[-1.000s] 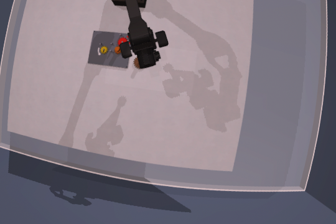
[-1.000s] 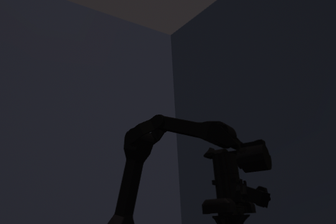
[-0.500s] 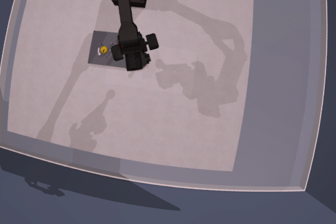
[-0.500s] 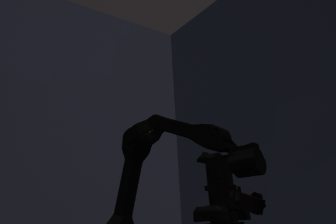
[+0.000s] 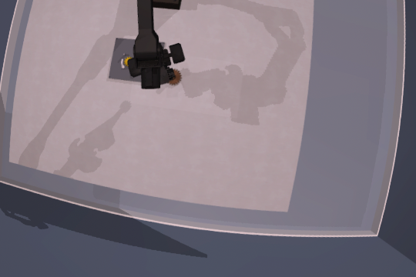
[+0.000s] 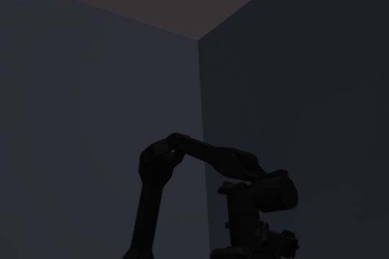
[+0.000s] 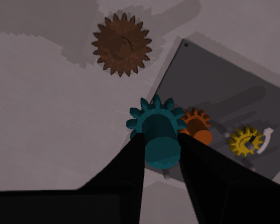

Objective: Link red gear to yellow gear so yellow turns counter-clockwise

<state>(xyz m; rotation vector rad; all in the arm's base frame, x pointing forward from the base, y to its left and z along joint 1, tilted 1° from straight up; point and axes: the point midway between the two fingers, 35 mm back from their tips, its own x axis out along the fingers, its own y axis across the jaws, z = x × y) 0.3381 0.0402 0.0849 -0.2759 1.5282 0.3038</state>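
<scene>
Now: the orange gear 110 mm below my gripper tip, 70 mm to the right of it and 20 mm behind it. From my gripper tip the other things lie so: teal gear 10 mm below; then red arrow 120 mm below, 80 mm behind, 20 mm to the right; then brown gear 110 mm below, 40 mm to the left, 30 mm ahead.
</scene>
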